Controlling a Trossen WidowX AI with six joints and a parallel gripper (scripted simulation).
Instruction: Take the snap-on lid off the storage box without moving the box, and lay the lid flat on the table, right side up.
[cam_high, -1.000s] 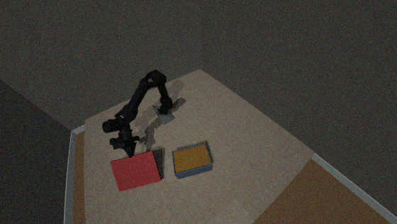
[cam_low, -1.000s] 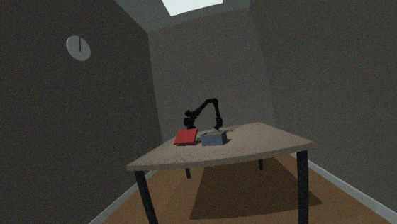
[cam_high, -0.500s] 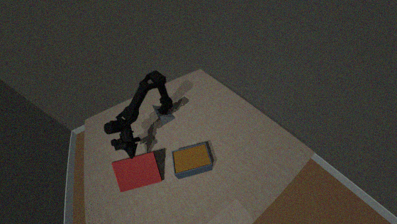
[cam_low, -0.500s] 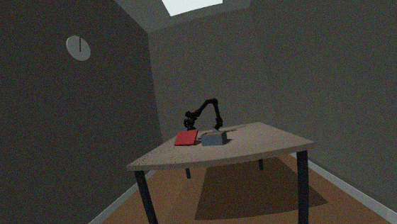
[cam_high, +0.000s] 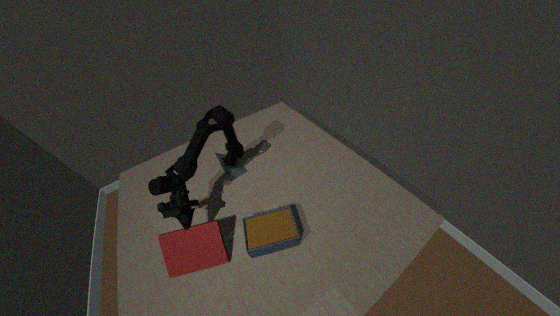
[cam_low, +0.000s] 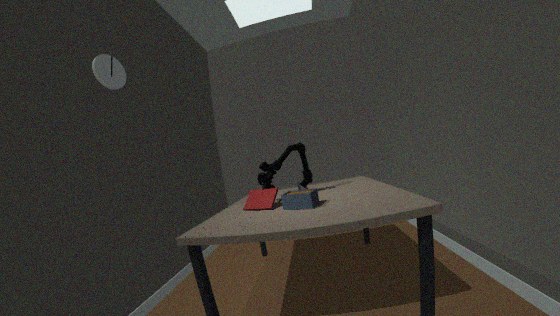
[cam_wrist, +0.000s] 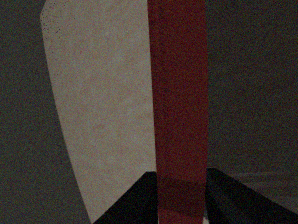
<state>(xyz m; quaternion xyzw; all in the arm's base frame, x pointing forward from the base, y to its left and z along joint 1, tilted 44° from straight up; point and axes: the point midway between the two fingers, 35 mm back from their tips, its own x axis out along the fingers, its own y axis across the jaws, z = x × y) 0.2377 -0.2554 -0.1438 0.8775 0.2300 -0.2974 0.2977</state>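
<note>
Now: gripper tip 60 mm short of the lid, 50 mm above it and 20 mm to the left of it. Also, from my gripper tip: blue storage box: 260 mm to the left, 180 mm ahead, 70 mm below.
</note>
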